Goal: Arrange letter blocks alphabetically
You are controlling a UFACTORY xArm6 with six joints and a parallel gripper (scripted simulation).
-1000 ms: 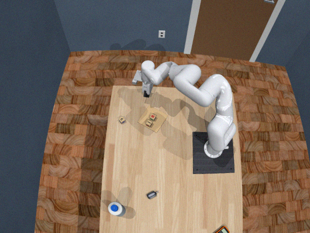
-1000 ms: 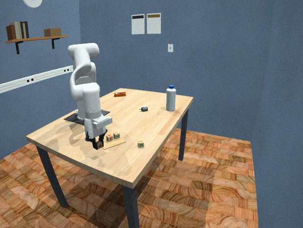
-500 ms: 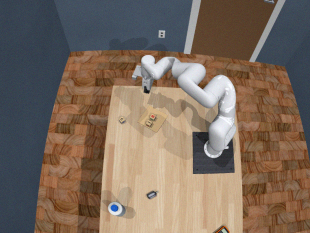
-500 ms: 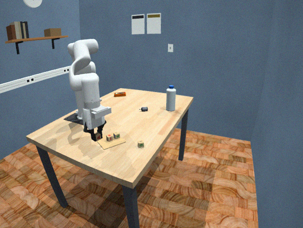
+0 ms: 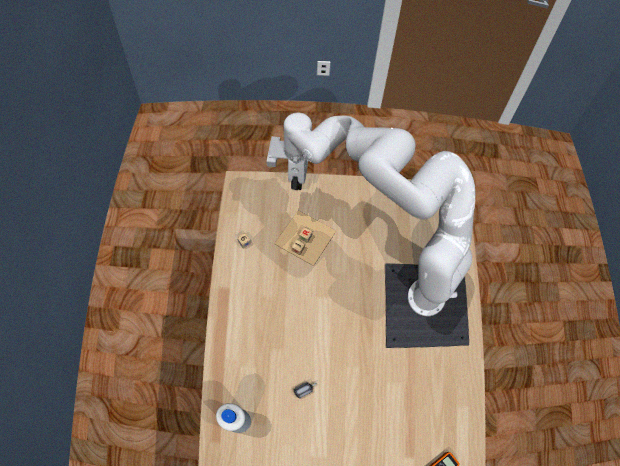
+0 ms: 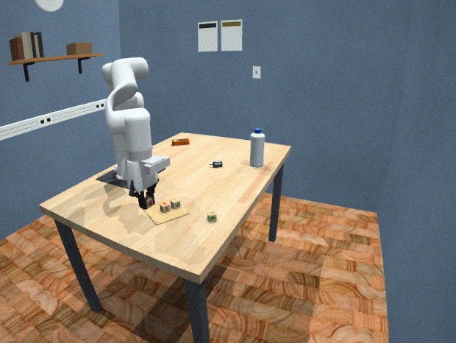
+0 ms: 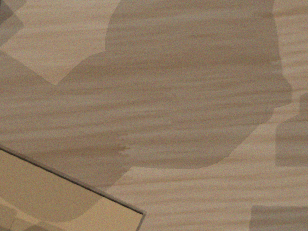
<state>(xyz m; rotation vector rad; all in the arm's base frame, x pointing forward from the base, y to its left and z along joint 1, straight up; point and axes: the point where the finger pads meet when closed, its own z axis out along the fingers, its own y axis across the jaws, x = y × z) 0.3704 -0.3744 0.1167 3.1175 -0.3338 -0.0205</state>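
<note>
Now: the tan mat 140 mm to the left of my hand, 120 mm below it and 20 mm behind it. Also, from my hand: orange device: 940 mm to the left, 330 mm behind, 110 mm below; small dark object: 620 mm to the left, 110 mm below, 30 mm ahead.
</note>
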